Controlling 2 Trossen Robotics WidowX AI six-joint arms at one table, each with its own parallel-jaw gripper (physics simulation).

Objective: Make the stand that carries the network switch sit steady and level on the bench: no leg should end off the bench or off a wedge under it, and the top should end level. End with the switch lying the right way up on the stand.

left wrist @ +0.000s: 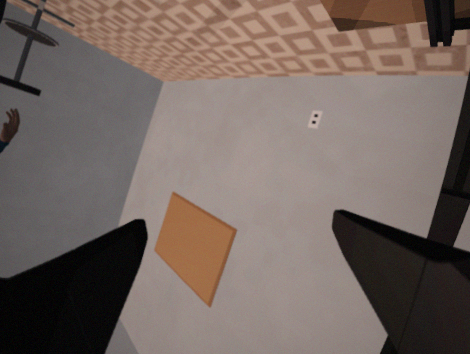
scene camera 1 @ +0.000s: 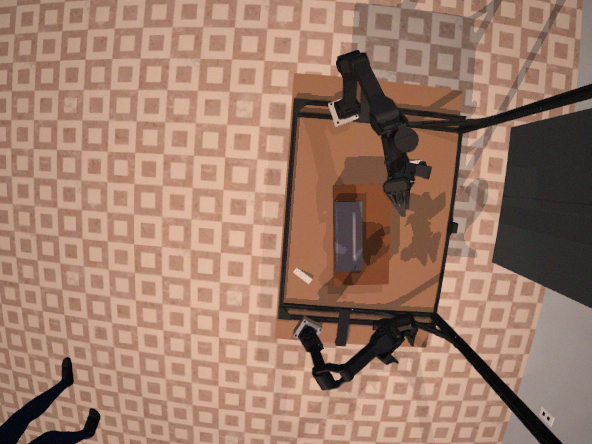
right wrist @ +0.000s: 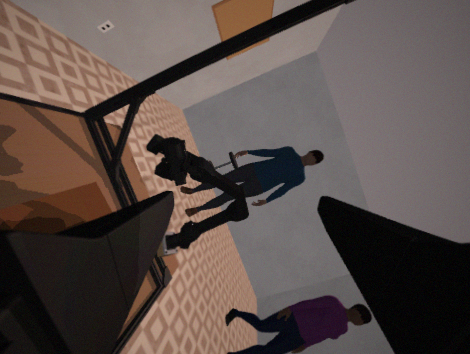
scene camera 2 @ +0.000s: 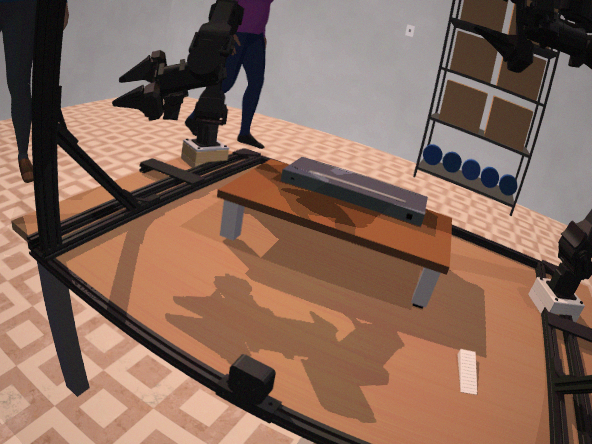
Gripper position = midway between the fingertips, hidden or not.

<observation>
My left gripper (scene camera 2: 115,91) is open, holding nothing. My right gripper (scene camera 1: 405,212) is open, with nothing in its grasp. A grey network switch (scene camera 2: 329,180) rests on a brown stand (scene camera 2: 261,189).
The grey network switch is seen too in scene camera 1 (scene camera 1: 348,234). The brown stand shows as well in scene camera 1 (scene camera 1: 375,203). My left gripper also shows in the left wrist view (left wrist: 240,224). The left wrist view misses the grey network switch: it is out of frame. The left wrist view does not show the brown stand: it is out of frame.
</observation>
